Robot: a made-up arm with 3 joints. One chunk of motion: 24 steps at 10 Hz.
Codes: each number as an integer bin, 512 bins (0 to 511) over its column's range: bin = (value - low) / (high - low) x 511, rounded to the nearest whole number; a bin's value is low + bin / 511 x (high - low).
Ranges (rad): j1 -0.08..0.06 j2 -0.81..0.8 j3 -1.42..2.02
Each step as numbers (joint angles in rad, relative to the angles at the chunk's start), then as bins.
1 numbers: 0.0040 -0.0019 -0.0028
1 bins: 307 256 211
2 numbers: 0.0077 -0.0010 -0.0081
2 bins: 320 257 210
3 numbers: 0.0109 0.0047 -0.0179
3 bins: 332 259 208
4 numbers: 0.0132 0.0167 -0.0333
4 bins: 340 262 206
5 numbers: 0.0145 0.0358 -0.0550
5 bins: 345 268 203
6 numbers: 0.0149 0.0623 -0.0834
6 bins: 346 277 199
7 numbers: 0.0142 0.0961 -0.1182
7 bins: 344 288 193
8 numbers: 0.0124 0.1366 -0.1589
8 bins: 337 300 187
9 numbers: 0.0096 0.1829 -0.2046
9 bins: 327 315 181
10 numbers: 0.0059 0.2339 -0.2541
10 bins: 314 331 173
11 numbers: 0.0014 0.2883 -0.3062
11 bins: 297 349 165
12 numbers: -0.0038 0.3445 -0.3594
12 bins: 278 366 158
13 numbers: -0.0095 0.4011 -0.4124
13 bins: 257 384 150
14 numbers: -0.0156 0.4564 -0.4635
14 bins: 235 402 142
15 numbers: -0.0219 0.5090 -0.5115
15 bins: 212 419 135
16 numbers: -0.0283 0.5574 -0.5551
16 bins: 189 434 128
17 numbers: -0.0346 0.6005 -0.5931
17 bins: 166 448 123
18 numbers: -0.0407 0.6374 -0.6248
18 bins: 143 459 118
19 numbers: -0.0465 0.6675 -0.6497
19 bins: 122 469 114
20 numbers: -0.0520 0.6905 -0.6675
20 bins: 102 476 112
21 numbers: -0.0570 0.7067 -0.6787
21 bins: 84 481 110
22 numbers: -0.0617 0.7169 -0.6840
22 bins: 67 485 109
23 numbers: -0.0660 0.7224 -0.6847
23 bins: 51 486 109
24 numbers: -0.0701 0.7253 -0.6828
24 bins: 36 487 110
